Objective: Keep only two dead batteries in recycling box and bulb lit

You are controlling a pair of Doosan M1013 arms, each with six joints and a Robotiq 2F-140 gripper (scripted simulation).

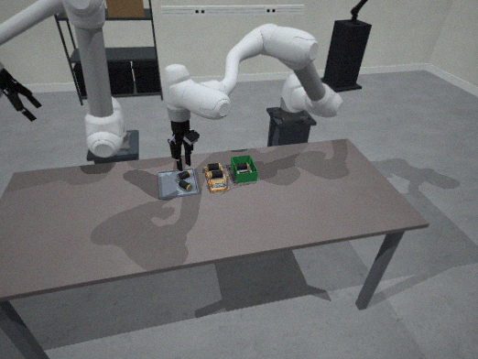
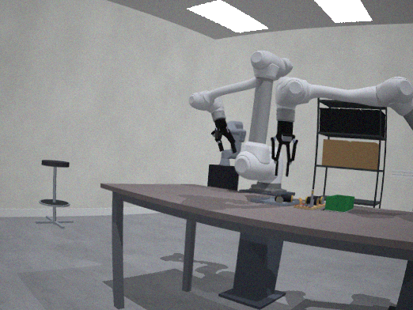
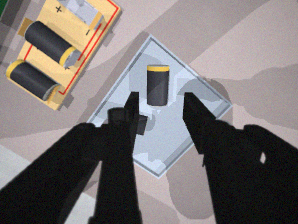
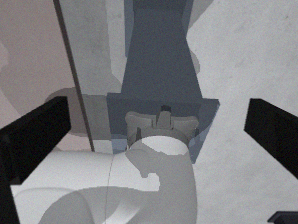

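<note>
The pale blue tray is 160 mm below my left hand, 50 mm behind it and 30 mm to the right of it. The rest, counted from my left hand: green recycling box: 310 mm to the left, 140 mm below, 20 mm behind.
</note>
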